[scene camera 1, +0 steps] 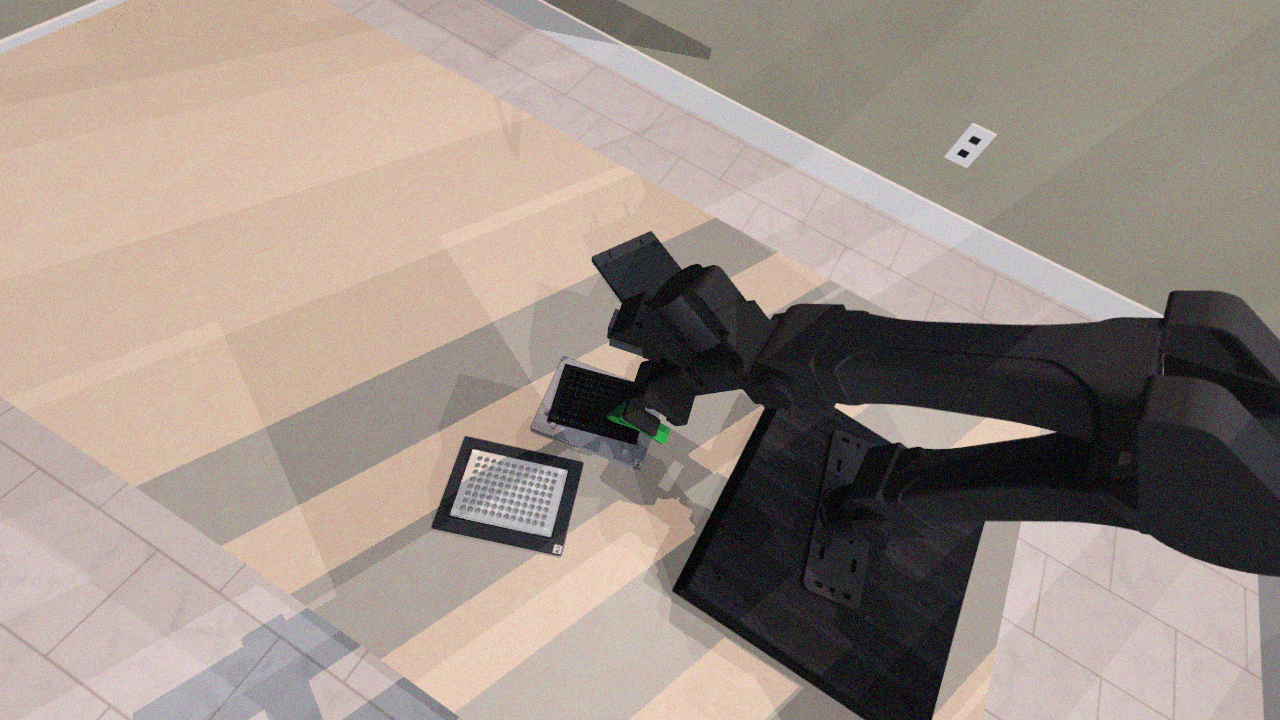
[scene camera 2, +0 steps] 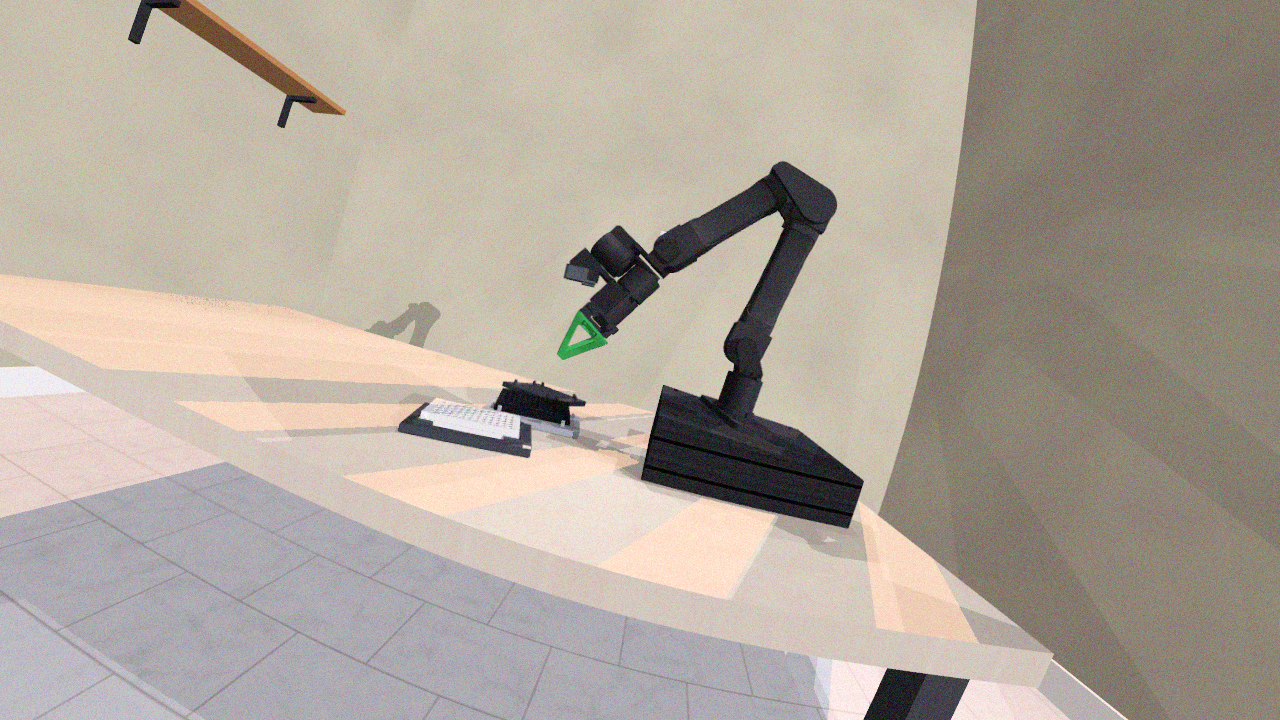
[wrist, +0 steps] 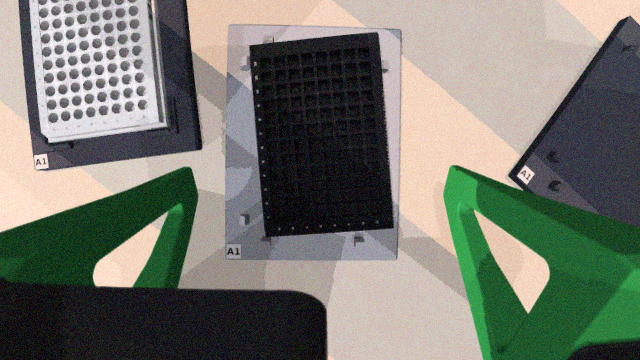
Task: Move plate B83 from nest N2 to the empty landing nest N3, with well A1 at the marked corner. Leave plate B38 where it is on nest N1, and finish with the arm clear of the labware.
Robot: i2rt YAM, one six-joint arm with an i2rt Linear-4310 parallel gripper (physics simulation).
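A black well plate [scene camera 1: 586, 400] [scene camera 2: 535, 407] [wrist: 322, 135] lies on a light grey nest [scene camera 1: 590, 445] [scene camera 2: 562, 429] [wrist: 240, 150], turned slightly against it in the wrist view. A white plate [scene camera 1: 510, 492] [scene camera 2: 469, 418] [wrist: 92, 65] sits on a dark nest [scene camera 1: 566, 501] [scene camera 2: 465, 437] [wrist: 187, 120]. An empty dark nest [scene camera 1: 637, 264] [scene camera 2: 541, 391] [wrist: 590, 110] stands askew, its A1 tag at the near left corner in the wrist view. Plate and nest numbers are unreadable. My gripper [scene camera 1: 640, 423] [scene camera 2: 562, 354] [wrist: 320, 180] is open and empty above the black plate, one finger on either side in the wrist view.
The arm's dark base block [scene camera 1: 733, 555] [scene camera 2: 751, 479] stands right of the nests. The white plate's nest is close beside the grey one. A wall shelf [scene camera 2: 250, 58] is high at the upper left in scene camera 2. The arm partly covers the empty nest in scene camera 1.
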